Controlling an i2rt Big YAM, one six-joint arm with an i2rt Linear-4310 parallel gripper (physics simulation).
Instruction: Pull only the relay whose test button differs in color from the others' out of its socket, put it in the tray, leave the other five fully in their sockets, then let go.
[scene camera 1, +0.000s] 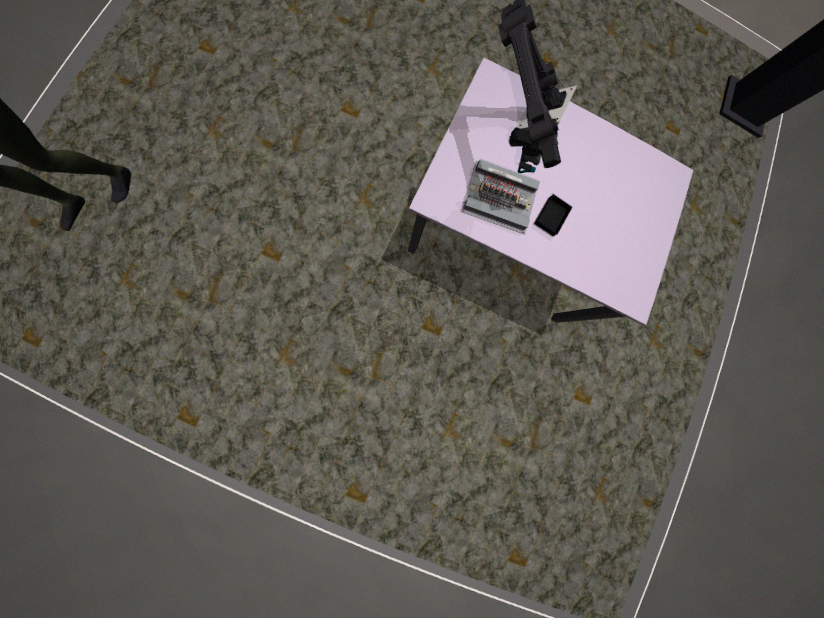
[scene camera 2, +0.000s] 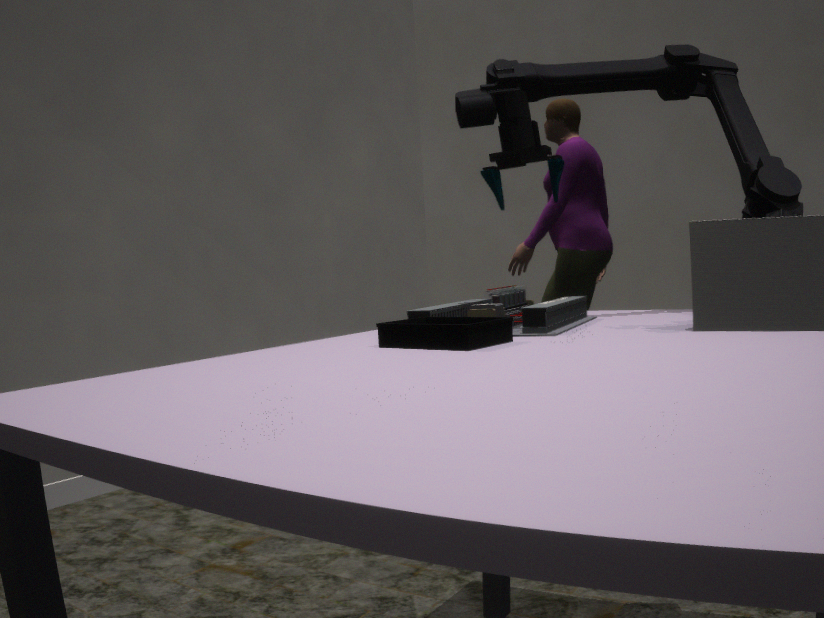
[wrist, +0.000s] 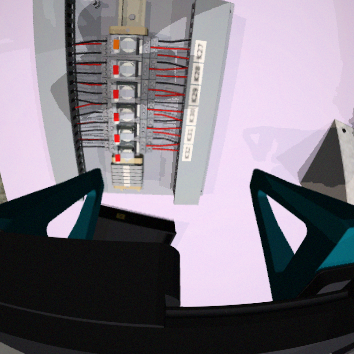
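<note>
The relay with an orange test button sits in its socket at the top end of the row in the wrist view, by the K27 label. The other five relays, such as the third one, have red buttons and stand in line below it in their sockets. The black tray stands beside the panel's terminal-block end; my left finger and the gripper body partly hide it in the wrist view. My gripper is open and empty, high above the table beside the panel.
Grey wire ducts flank the relay row, with black and red wires running to the sockets. A terminal block ends the row. A grey pedestal carries the arm. A person stands beyond the table.
</note>
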